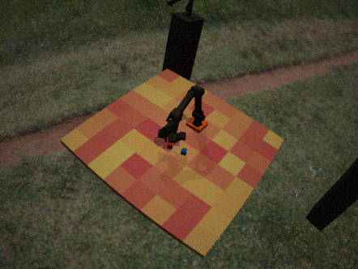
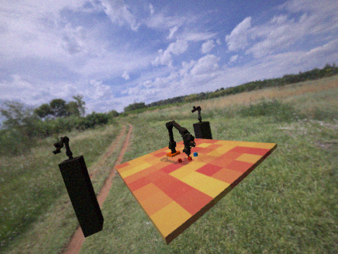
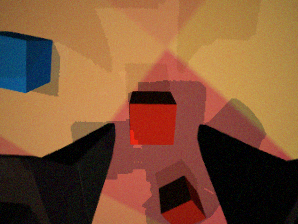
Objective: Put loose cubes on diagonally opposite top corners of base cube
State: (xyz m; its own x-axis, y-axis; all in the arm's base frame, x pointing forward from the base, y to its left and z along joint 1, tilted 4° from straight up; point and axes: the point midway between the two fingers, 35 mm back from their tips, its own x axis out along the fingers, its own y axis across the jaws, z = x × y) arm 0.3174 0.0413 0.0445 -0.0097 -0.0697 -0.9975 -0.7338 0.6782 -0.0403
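My gripper tip is now 5 cm past the blue cube, 10 cm to the right of it and 3 cm above it.
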